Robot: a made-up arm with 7 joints.
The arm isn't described. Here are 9 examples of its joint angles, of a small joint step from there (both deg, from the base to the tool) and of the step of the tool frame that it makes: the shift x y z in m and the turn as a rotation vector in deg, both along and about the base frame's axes.
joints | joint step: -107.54 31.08 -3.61 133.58 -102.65 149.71 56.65 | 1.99 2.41 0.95 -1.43 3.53 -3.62 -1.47
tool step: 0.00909 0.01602 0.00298 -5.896 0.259 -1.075
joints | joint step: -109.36 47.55 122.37 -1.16 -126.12 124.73 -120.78 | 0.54 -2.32 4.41 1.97 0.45 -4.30 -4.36
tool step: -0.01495 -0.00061 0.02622 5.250 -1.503 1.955
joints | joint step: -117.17 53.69 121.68 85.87 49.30 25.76 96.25 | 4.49 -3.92 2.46 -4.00 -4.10 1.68 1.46
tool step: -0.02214 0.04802 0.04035 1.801 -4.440 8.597
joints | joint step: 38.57 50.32 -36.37 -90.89 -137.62 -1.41 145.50 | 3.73 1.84 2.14 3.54 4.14 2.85 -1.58
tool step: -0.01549 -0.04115 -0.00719 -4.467 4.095 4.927
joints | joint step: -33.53 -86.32 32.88 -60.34 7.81 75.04 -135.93 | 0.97 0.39 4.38 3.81 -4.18 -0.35 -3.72
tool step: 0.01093 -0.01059 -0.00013 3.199 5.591 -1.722
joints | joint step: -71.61 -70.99 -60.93 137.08 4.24 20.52 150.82 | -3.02 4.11 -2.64 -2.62 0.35 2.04 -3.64
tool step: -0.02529 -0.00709 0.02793 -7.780 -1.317 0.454
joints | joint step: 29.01 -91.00 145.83 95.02 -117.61 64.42 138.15 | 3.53 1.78 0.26 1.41 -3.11 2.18 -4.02
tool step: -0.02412 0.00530 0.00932 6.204 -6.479 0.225
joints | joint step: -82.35 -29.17 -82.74 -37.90 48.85 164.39 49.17 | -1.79 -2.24 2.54 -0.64 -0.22 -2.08 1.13
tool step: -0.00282 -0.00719 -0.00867 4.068 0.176 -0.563
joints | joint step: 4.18 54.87 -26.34 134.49 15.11 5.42 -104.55 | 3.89 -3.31 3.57 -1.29 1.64 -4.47 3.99
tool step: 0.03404 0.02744 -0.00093 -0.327 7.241 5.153
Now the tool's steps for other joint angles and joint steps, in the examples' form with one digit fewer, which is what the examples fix.
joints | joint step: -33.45 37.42 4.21 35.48 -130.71 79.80 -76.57 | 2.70 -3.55 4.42 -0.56 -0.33 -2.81 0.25
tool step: 0.0075 -0.0060 0.0078 0.47 1.26 6.37
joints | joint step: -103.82 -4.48 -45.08 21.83 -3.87 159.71 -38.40 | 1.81 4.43 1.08 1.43 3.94 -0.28 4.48
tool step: 0.0007 0.0273 0.0025 -1.90 0.08 9.57
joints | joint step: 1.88 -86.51 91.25 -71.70 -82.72 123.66 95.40 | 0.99 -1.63 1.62 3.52 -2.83 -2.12 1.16
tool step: 0.0226 -0.0053 -0.0043 2.53 4.02 5.56
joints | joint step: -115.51 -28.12 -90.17 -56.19 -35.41 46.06 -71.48 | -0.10 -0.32 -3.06 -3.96 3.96 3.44 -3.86
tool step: -0.0030 0.0037 -0.0288 6.44 5.22 -2.81
